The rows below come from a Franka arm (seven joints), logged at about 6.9 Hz.
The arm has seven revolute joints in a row. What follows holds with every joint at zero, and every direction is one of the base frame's.
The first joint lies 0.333 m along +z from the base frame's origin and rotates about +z.
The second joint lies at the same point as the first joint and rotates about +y.
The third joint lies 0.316 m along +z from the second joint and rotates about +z.
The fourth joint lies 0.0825 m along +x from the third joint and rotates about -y.
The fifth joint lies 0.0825 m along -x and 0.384 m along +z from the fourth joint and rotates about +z.
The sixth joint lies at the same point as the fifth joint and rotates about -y.
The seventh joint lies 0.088 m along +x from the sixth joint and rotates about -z.
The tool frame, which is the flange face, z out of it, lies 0.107 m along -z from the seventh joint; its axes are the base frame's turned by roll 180, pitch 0 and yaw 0 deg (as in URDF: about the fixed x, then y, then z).
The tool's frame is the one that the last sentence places.
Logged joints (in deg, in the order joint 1, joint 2, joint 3, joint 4, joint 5, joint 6, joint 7), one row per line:
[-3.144, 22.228, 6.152, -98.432, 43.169, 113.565, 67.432]
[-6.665, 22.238, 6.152, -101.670, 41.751, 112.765, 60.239]
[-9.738, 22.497, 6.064, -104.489, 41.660, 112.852, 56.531]
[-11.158, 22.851, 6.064, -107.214, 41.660, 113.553, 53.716]
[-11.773, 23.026, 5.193, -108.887, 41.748, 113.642, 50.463]
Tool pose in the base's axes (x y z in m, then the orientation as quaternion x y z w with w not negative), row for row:
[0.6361, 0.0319, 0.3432, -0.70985, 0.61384, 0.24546, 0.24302]
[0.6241, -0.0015, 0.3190, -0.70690, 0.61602, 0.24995, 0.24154]
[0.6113, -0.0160, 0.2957, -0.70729, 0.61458, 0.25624, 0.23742]
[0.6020, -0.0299, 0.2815, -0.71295, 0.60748, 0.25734, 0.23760]
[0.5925, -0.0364, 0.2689, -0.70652, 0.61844, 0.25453, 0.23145]
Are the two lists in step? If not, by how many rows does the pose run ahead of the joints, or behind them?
The pose runs 1 row ahead of the joints: the pose in row i belongs to the joints in row i + 1.
